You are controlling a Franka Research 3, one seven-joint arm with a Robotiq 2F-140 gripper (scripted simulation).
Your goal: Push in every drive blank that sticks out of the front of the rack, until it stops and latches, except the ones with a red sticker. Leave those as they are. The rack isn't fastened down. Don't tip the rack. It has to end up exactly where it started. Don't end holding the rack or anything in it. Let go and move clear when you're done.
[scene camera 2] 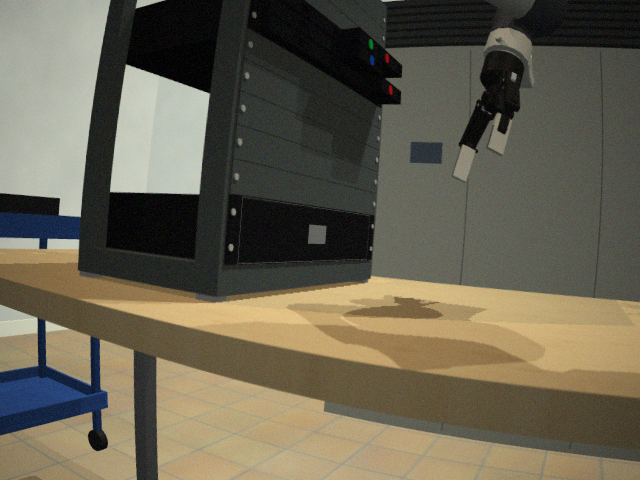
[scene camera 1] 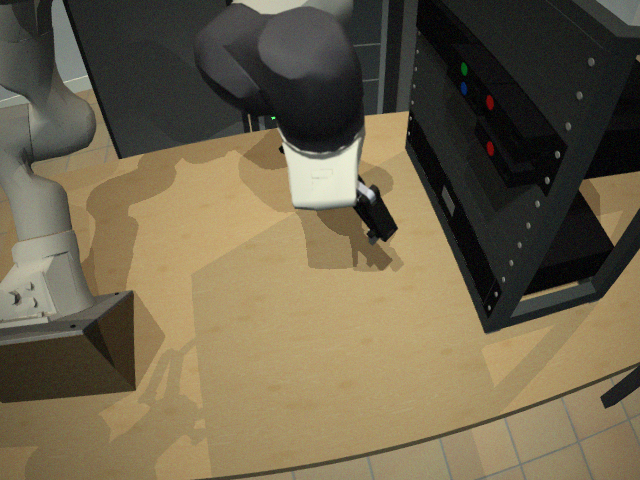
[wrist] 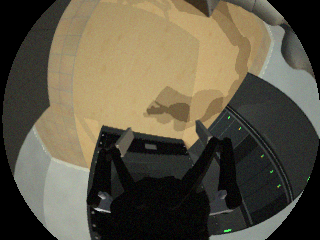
Path:
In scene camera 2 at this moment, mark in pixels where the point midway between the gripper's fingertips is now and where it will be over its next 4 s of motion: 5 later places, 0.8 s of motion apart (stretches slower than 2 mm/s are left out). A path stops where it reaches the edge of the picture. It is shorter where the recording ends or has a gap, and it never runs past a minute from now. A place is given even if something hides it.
My gripper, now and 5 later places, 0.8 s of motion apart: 475,166; 455,145; 443,121; 441,99; 449,81; 469,70

